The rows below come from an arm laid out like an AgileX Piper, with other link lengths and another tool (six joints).
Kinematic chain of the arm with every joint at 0, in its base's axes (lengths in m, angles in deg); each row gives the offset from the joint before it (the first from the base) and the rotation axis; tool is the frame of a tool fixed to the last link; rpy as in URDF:
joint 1: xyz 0 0 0.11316 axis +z
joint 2: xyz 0 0 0 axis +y
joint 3: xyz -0.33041 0 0.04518 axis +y
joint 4: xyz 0.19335 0 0.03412 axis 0.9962 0 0.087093
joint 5: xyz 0 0 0 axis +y
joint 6: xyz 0.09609 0 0.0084 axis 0.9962 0 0.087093
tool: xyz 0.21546 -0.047 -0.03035 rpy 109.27 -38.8 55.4
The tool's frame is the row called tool.
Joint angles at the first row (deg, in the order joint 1, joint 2, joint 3, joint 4, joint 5, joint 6):
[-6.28 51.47 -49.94 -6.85 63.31 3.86]
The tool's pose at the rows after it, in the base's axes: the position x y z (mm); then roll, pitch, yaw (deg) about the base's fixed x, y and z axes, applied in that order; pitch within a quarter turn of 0, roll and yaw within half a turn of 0:
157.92, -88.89, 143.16, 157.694, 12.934, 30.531
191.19, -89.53, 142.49, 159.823, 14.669, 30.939
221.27, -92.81, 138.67, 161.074, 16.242, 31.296
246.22, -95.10, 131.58, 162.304, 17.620, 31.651
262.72, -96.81, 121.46, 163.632, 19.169, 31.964
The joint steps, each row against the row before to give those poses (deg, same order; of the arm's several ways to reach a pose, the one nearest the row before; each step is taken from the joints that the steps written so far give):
[-0.01 9.96 -5.21 1.52 -0.70 -0.01]
[0.01 8.34 -5.41 0.56 -0.29 0.12]
[-0.01 7.08 -4.81 0.00 -0.29 -0.01]
[0.00 6.00 -4.10 0.09 -0.09 0.00]
[0.01 4.79 -2.78 0.00 -0.01 0.12]

